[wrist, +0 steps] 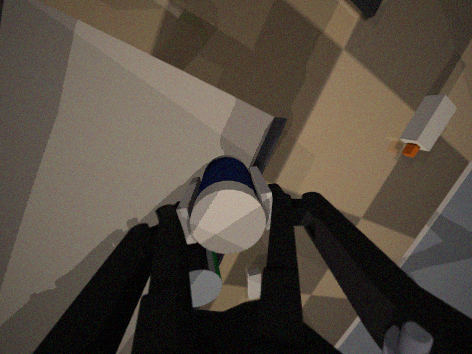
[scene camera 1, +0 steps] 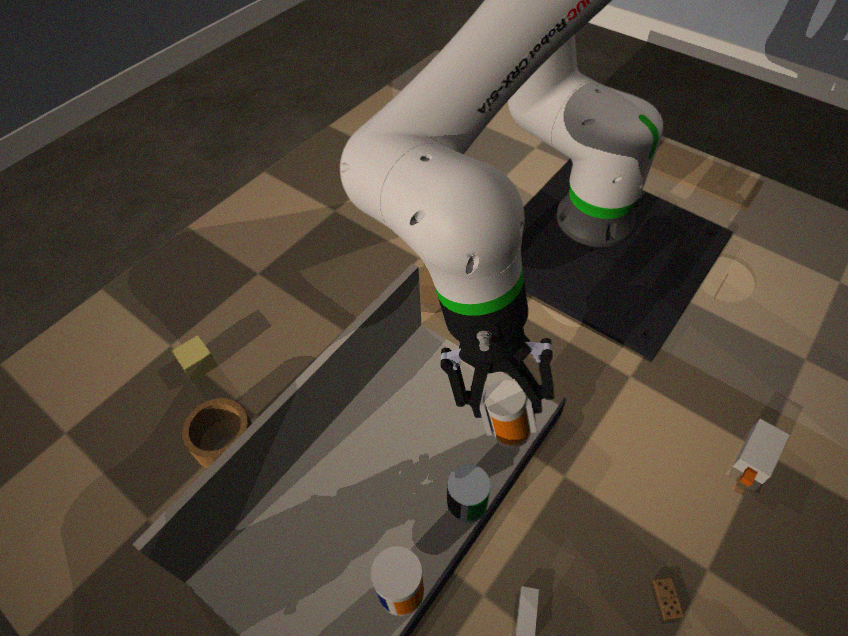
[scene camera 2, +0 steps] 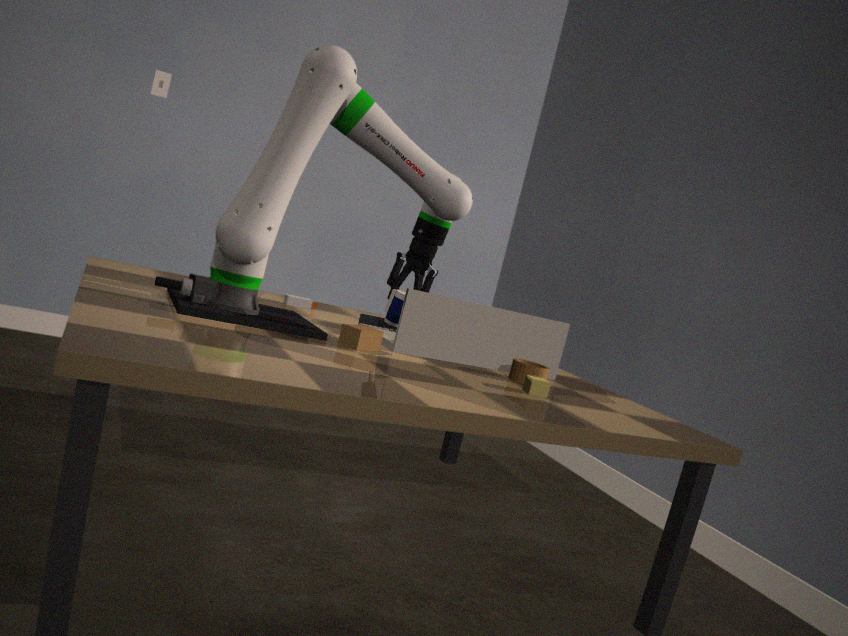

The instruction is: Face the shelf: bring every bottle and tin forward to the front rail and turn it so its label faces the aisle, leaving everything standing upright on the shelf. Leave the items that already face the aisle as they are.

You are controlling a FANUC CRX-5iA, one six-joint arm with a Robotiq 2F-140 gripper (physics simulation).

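Where they show: gripper, fingertip midpoint: (scene camera 1: 511, 424) (scene camera 2: 395, 316); arm's base, origin of the base link: (scene camera 1: 595, 218) (scene camera 2: 228, 307).
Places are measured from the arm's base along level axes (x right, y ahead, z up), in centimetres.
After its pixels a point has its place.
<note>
My gripper (scene camera 1: 508, 414) @(x -9.0, y 49.6, z 4.6 cm) (wrist: 227, 185) @(x -9.0, y 49.6, z 4.6 cm) is shut on a white-lidded bottle (scene camera 1: 510, 429) @(x -9.9, y 51.9, z 8.1 cm) (scene camera 2: 395, 308) @(x -6.6, y 47.7, z 7.2 cm) (wrist: 226, 172) @(x -7.3, y 47.4, z 8.4 cm), upright by the far end of the dark front rail (scene camera 1: 493, 503) @(x -12.6, y 60.2, z 3.1 cm) (wrist: 271, 145) @(x -13.0, y 44.0, z 2.9 cm). Its orange side shows in scene camera 1; its navy side shows in the wrist view. I cannot tell whether its base touches the shelf (scene camera 1: 308, 472) @(x 11.9, y 70.1, z 0.4 cm). A green and black tin (scene camera 1: 468, 494) @(x -9.9, y 62.4, z 7.4 cm) with a grey lid stands close to the rail; its lid shows in the wrist view. A second white-lidded bottle (scene camera 1: 397, 580) @(x -9.2, y 76.3, z 10.3 cm), orange and blue below, stands near the rail's near end.
The shelf's tall back panel (scene camera 1: 273, 438) @(x 14.5, y 71.3, z 10.3 cm) (scene camera 2: 479, 332) @(x 15.4, y 62.7, z 7.5 cm) stands behind the items. Behind it are a wooden bowl (scene camera 1: 195, 448) @(x 26.4, y 77.3, z 3.4 cm) (scene camera 2: 519, 371) @(x 28.4, y 68.9, z 1.1 cm) and a yellow block (scene camera 1: 191, 353) @(x 40.3, y 66.0, z 2.2 cm) (scene camera 2: 536, 386) @(x 42.6, y 64.3, z 0.6 cm). Beyond the rail lie a white box (scene camera 1: 761, 448) @(x -40.4, y 31.3, z 1.2 cm) (wrist: 430, 122) @(x -39.0, y 31.1, z 1.2 cm), a domino-like block (scene camera 1: 667, 599) @(x -37.0, y 57.4, z -0.8 cm) and a white bar (scene camera 1: 526, 610) @(x -22.7, y 68.5, z -0.4 cm).
</note>
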